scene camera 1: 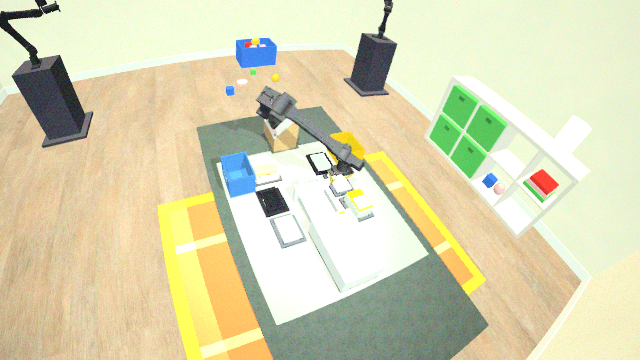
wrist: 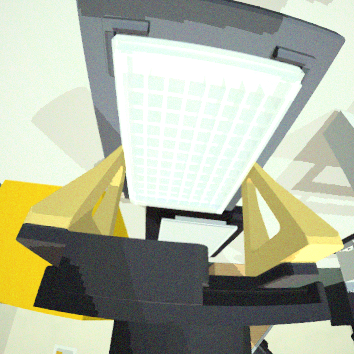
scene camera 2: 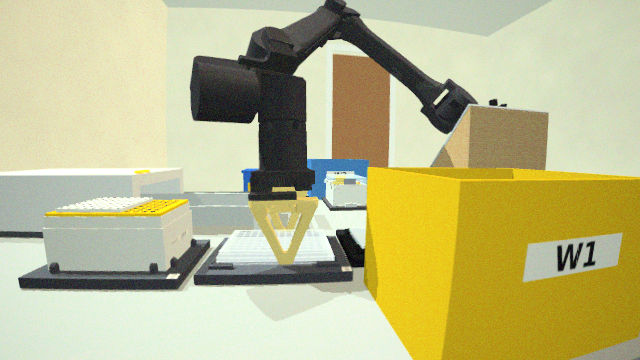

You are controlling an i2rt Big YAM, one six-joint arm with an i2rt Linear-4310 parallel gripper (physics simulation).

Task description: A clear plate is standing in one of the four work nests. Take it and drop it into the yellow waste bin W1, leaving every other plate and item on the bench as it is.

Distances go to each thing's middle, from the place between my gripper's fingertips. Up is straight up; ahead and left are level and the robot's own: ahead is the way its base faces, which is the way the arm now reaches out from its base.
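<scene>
Yellow-topped tip box [scene camera 2: 106, 234]: 30 mm above my hand, 190 mm ahead of it, 10 mm to the left of it. Long white instrument [scene camera 1: 349, 256]: 40 mm above my hand, 270 mm ahead of it, 190 mm to the right of it.
</scene>
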